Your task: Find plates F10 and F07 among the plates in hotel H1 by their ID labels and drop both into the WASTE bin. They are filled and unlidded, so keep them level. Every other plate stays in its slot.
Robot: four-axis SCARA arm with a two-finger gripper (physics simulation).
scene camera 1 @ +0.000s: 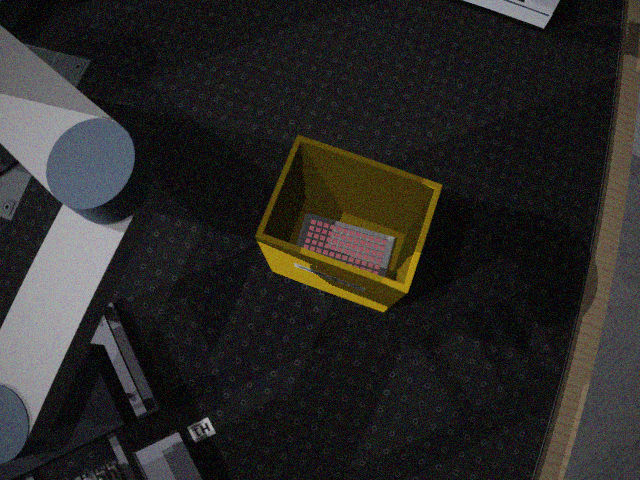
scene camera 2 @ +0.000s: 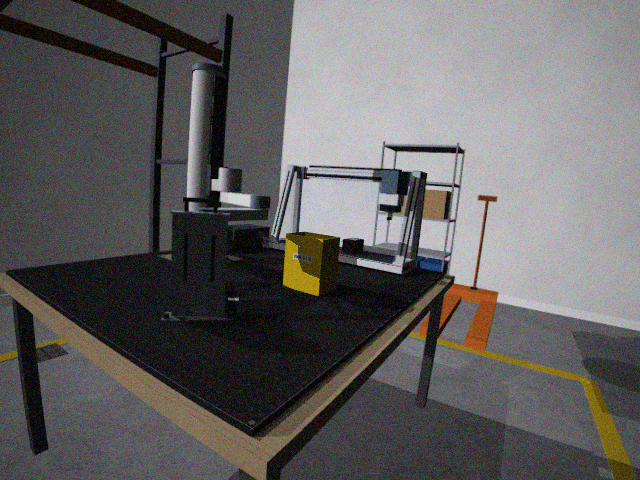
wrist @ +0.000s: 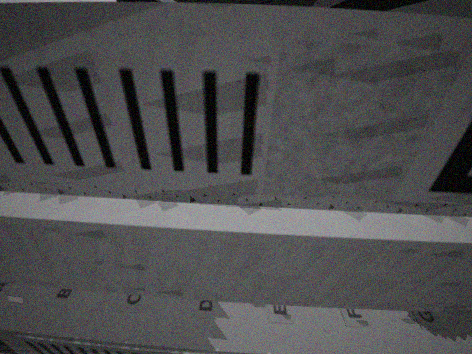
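A plate F10 (scene camera 1: 365,249) is part of the scene, though the plate F10 is out of frame in the wrist view. The scene also has a plate e10 (wrist: 40,312); scene camera 2 does not show the plate e10, hidden by a hotel H1.
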